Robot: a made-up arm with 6 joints.
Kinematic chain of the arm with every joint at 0, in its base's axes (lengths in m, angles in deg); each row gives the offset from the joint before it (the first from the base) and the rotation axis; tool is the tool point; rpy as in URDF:
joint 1: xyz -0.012 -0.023 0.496 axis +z
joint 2: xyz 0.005 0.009 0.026 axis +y
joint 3: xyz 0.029 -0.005 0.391 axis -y
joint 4: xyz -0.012 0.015 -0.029 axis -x
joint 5: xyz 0.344 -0.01 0 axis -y
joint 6: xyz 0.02 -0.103 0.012 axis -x
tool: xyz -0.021 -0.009 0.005 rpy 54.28 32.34 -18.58
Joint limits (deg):
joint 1: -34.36..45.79
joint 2: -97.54..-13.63
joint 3: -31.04..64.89
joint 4: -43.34..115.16
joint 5: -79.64..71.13
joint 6: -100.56..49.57
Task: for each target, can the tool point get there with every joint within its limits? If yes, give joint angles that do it. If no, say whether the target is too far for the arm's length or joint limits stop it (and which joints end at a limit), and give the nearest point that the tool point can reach.
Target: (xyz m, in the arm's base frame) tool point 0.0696 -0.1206 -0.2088
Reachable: no: joint limits stop it (at a limit: joint 2, joint 3, joint 4, joint 5) | nearest point 0.1466 -0.2127 0.6997 | short by 0.916 m
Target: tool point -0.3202 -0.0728 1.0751
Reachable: yes | joints -9.52 -59.36 35.65 -18.91 15.05 23.17
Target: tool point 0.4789 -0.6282 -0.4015
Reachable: no: too far | nearest point 0.1483 -0.2194 0.7004 | short by 1.221 m
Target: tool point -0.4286 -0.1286 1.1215
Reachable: yes | joints 10.15 -47.48 56.60 62.94 -64.20 -15.28
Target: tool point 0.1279 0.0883 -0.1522
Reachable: no: joint limits stop it (at a limit: joint 1, joint 2, joint 3, joint 4, joint 5) | nearest point 0.2056 0.0961 0.6996 | short by 0.855 m
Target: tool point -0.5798 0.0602 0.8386
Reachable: yes | joints -4.20 -88.63 19.98 91.57 21.31 30.88
